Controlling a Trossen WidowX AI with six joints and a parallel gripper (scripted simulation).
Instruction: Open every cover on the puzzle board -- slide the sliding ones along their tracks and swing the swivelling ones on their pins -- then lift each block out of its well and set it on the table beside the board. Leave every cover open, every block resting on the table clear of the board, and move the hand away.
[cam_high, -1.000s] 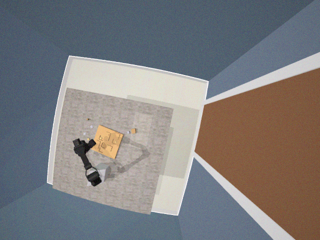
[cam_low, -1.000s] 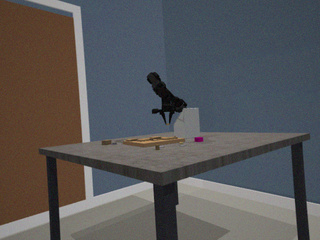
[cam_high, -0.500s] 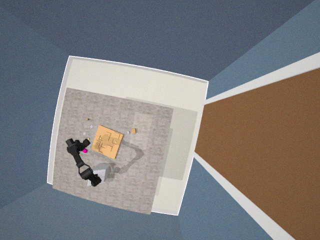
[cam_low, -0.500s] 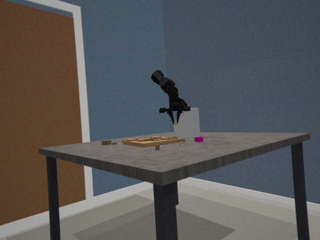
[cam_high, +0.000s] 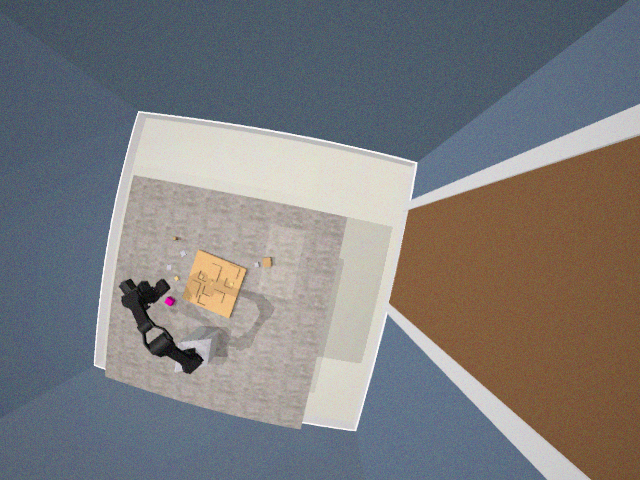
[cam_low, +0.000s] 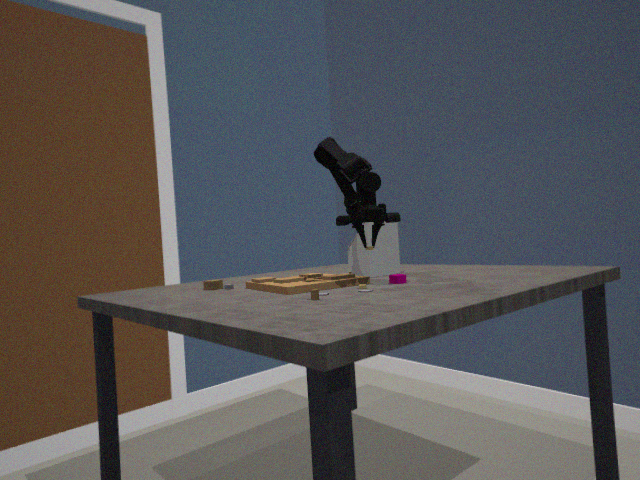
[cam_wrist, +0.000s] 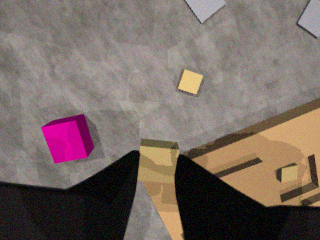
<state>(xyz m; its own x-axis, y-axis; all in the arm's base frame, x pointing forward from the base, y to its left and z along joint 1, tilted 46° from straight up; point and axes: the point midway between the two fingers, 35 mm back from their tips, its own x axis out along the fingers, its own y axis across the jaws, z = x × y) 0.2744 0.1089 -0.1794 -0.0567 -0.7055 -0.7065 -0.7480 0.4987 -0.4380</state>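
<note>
The magenta block is 10 cm below my gripper tip, 9 cm behind it and 3 cm to the left of it.
</note>
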